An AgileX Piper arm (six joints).
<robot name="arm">
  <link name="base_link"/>
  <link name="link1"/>
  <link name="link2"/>
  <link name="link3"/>
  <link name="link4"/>
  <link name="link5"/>
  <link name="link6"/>
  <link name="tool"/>
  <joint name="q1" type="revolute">
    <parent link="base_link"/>
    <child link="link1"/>
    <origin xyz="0 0 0.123" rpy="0 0 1.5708"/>
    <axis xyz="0 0 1"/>
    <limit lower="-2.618" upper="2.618"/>
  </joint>
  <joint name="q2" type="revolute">
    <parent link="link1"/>
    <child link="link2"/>
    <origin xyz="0 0 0" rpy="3.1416 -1.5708 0"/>
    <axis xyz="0 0 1"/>
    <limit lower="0" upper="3.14"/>
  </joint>
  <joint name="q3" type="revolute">
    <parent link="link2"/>
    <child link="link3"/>
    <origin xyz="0.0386 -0.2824 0" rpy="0 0 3.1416"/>
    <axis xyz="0 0 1"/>
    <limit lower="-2.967" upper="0"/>
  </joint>
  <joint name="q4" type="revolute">
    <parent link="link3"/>
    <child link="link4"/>
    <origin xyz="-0.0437 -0.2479 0" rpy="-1.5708 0 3.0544"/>
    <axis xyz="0 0 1"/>
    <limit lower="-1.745" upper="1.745"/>
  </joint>
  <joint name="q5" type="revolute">
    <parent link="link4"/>
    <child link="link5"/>
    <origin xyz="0 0 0" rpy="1.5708 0 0"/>
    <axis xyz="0 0 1"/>
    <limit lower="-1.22" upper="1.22"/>
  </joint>
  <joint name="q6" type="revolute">
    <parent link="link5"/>
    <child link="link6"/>
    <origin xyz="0 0.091 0" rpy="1.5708 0 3.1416"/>
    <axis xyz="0 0 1"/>
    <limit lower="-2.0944" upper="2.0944"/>
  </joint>
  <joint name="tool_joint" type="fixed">
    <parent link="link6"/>
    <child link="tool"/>
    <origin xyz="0 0 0"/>
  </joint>
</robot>
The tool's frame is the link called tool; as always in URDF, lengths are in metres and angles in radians.
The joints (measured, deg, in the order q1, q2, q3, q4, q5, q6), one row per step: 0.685 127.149 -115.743 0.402 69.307 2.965; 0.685 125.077 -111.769 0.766 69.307 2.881; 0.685 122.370 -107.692 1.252 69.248 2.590; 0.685 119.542 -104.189 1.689 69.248 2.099; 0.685 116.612 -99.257 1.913 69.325 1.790; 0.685 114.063 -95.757 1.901 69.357 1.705; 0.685 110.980 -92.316 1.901 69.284 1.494; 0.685 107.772 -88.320 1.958 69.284 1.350; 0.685 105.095 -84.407 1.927 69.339 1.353; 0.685 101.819 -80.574 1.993 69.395 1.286; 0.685 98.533 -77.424 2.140 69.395 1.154; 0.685 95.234 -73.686 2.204 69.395 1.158
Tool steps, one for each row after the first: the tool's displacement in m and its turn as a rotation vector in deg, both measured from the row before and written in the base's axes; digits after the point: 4 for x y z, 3 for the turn. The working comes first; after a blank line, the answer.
Tool pose at each row, in the base's axes (x y z in m, rotation vector in deg; the steps are taken from these numbers as rounded here): 0.4754 0.0063 0.2304 3.434 165.698 1.231; 0.4646 0.0067 0.2285 3.494 167.605 1.657; 0.4521 0.0073 0.2310 3.295 168.924 2.257; 0.4398 0.0078 0.2367 2.765 169.604 2.793; 0.4238 0.0079 0.2360 2.472 171.683 3.025; 0.4110 0.0077 0.2385 2.374 172.667 2.976; 0.3971 0.0076 0.2447 2.070 172.952 2.949; 0.3811 0.0075 0.2484 1.906 173.740 3.003; 0.3660 0.0072 0.2483 1.939 175.031 2.934; 0.3494 0.0071 0.2517 1.887 175.643 3.015; 0.3342 0.0072 0.2574 1.751 175.505 3.224; 0.3172 0.0071 0.2596 1.804 175.943 3.310

-0.0108 0.0004 -0.0019 0.319 1.905 0.035; -0.0125 0.0006 0.0025 0.405 1.311 0.208; -0.0123 0.0005 0.0057 0.331 0.667 0.407; -0.0160 0.0001 -0.0007 0.145 2.072 0.263; -0.0128 -0.0002 0.0025 -0.035 0.981 0.088; -0.0139 -0.0001 0.0062 -0.030 0.277 0.207; -0.0160 -0.0001 0.0037 0.029 0.784 0.129; -0.0151 -0.0003 -0.0001 -0.045 1.291 0.007; -0.0166 -0.0001 0.0034 0.051 0.611 0.051; -0.0152 0.0001 0.0057 0.133 -0.139 0.091; -0.0170 -0.0001 0.0022 0.056 0.440 -0.022
